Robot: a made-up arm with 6 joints.
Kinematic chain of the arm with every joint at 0, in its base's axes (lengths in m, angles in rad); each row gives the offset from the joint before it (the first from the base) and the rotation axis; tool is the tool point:
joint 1: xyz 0 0 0.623 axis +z
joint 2: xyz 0.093 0 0 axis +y
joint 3: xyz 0 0 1.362 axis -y
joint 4: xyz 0 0 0.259 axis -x
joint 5: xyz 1.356 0 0 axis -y
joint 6: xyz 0.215 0 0 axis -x
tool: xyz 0 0 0
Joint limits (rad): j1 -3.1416..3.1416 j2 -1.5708..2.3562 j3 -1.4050..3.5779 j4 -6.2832..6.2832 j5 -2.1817..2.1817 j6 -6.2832..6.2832
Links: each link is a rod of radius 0.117 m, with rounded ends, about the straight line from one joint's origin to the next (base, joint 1, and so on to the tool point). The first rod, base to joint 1, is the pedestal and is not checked.
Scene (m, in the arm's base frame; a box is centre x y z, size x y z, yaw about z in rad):
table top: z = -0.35
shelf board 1: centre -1 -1.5 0.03 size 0.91 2.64 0.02 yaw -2.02
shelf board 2: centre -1 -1.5 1.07 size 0.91 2.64 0.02 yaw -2.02
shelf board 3: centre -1 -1.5 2.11 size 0.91 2.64 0.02 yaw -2.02
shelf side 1: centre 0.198 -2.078 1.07 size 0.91 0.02 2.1 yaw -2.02
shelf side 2: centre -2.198 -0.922 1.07 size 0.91 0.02 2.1 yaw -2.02
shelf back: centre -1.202 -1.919 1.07 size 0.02 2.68 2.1 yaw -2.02
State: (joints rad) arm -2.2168 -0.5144 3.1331 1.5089 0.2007 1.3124
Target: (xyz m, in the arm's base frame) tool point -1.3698 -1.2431 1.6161
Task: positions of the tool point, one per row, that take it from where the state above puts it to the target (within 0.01 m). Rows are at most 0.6 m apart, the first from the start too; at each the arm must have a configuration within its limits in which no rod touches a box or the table.
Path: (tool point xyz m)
1: 0.6682 1.7146 0.8950
2: 0.1367 1.8508 0.9708
3: -0.4148 1.8213 1.0483
4: -0.9351 1.6270 1.1271
5: -1.3748 1.2846 1.2068
6: -1.6922 0.8255 1.2876
7: -1.8575 0.2925 1.3693
8: -1.8553 -0.2643 1.4512
9: -1.6870 -0.7924 1.5336
10: -1.3698 -1.2431 1.6162

